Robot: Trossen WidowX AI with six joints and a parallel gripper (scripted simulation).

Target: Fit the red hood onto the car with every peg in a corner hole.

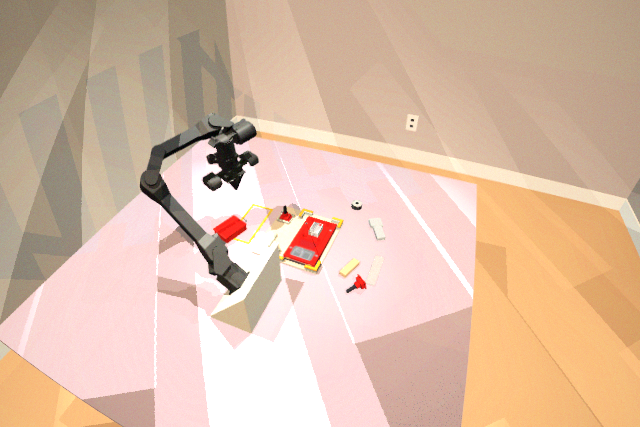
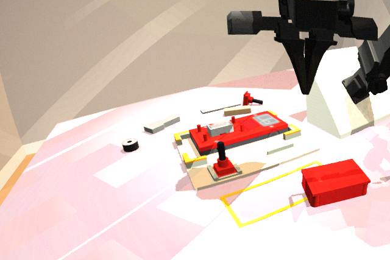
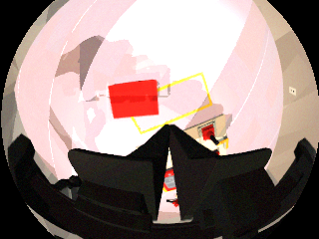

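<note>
Right now the red hood is 5 cm behind my gripper tip, 2 cm to the left of it and 14 cm below it. From my gripper tip the other things lie so: engine block 2 cm ahead, 27 cm to the right, 13 cm below; black wheel 21 cm ahead, 38 cm to the right, 15 cm below; wooden strip 10 cm behind, 41 cm to the right, 15 cm below.
</note>
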